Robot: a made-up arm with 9 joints.
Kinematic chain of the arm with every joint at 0, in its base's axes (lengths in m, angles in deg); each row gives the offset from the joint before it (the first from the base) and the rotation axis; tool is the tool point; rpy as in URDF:
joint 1: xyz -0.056 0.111 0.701 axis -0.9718 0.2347 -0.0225
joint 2: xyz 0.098 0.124 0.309 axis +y
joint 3: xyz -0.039 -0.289 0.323 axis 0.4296 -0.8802 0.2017
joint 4: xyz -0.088 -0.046 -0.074 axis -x
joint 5: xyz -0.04 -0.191 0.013 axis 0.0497 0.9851 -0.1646
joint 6: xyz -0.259 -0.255 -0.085 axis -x
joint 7: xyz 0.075 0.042 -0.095 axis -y
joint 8: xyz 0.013 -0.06 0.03 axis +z
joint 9: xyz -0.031 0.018 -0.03 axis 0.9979 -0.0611 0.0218
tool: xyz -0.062 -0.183 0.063 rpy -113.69 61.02 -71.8
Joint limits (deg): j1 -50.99..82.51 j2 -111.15..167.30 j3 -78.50..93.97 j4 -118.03..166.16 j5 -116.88..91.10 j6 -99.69..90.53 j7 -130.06..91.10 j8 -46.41..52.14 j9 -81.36..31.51
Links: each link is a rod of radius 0.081 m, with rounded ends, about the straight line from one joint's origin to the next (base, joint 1, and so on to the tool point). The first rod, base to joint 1, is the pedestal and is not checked.
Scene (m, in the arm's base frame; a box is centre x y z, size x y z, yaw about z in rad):
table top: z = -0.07
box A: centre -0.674 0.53 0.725 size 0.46 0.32 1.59 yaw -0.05
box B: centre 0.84 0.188 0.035 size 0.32 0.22 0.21 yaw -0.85
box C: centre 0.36 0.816 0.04 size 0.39 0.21 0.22 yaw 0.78
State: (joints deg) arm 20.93 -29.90 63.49 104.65 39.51 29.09 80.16 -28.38 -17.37
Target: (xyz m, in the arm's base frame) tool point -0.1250 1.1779 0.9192
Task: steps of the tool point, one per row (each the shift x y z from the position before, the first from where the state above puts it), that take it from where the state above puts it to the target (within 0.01 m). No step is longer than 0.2 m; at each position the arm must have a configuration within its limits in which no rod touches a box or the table.
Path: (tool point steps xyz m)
1: -0.0063 0.0686 0.1540
2: 0.0439 0.0782 0.1426
3: 0.0876 0.0775 0.1164
4: 0.1189 0.0667 0.0814
5: 0.1345 0.0481 0.0448
6: 0.1350 0.0259 0.0126
7: 0.1228 0.0047 -0.0110
8: -0.0097 0.1553 0.0278
9: -0.0070 0.1647 -0.0039
10: -0.0059 0.1637 -0.0402
11: -0.0077 0.1514 -0.0776
12: -0.0129 0.1271 -0.1112
13: -0.0210 0.0928 -0.1363
14: -0.0307 0.0522 -0.1500

